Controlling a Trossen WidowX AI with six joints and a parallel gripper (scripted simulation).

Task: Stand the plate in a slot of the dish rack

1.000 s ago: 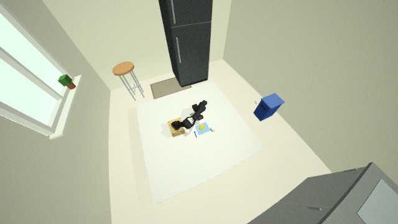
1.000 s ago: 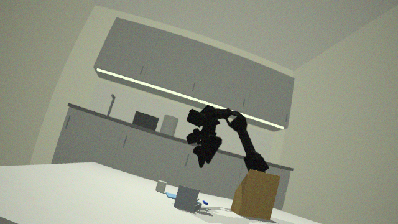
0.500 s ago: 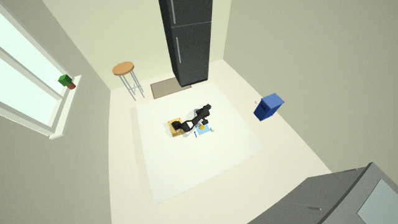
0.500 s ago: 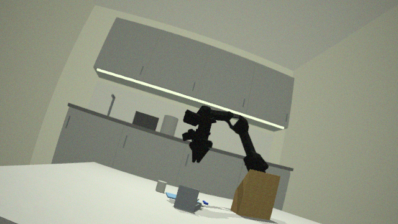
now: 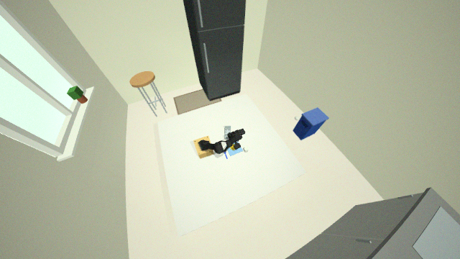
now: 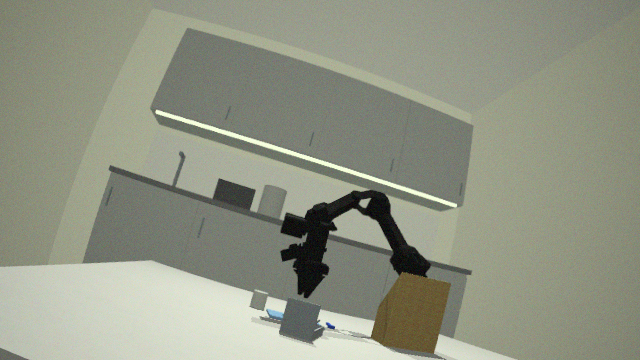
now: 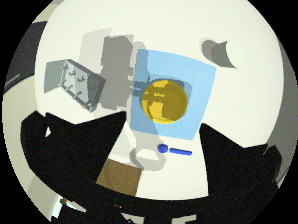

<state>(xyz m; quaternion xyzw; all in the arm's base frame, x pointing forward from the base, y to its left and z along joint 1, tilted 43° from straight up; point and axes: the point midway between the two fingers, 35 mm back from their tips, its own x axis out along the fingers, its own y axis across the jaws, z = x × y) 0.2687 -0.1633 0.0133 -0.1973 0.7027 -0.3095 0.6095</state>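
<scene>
My gripper tip is 6 cm above the yellow plate. Round my gripper tip: small white cup: 10 cm to the right, 9 cm ahead, 5 cm below; then blue utensil: 12 cm behind, 7 cm below, 3 cm to the right; then grey dish rack: 18 cm to the left, 5 cm below, 4 cm ahead.
</scene>
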